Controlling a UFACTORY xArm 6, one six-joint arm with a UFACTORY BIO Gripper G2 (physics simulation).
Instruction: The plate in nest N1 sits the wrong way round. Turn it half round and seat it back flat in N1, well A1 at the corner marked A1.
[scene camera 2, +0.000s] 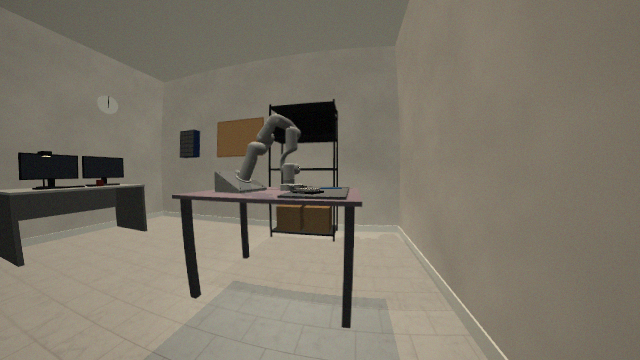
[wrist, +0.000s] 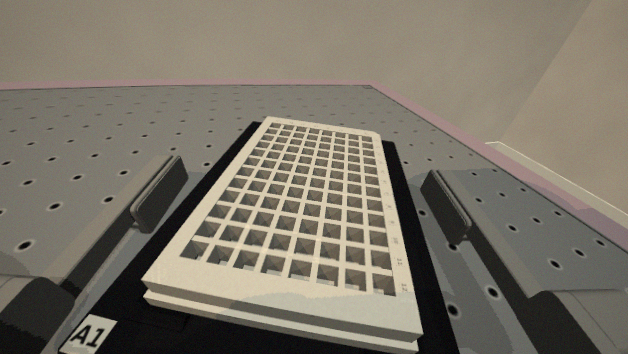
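Note:
The white plate (wrist: 295, 200) (scene camera 2: 306, 190) lies in the black nest (wrist: 425, 280), its long side running away from the wrist camera. Its number 12 is at the near right corner, and one far right corner looks cut off. The nest's A1 label (wrist: 89, 334) is at the near left, beyond the plate's unnumbered near corner. My gripper (wrist: 303, 201) (scene camera 2: 291, 187) is open, with one finger out to each side of the plate. Neither finger touches it. Whether the plate's underside is fully down cannot be told.
The nest stands on a grey perforated board (wrist: 100, 135) (scene camera 2: 340, 193) on the pink table (scene camera 2: 225, 197). A flat blue item (scene camera 2: 331, 188) lies at the board's back. A grey wedge-shaped block (scene camera 2: 226, 183) stands beside the arm's base. A black shelf rack (scene camera 2: 335, 170) stands behind the table.

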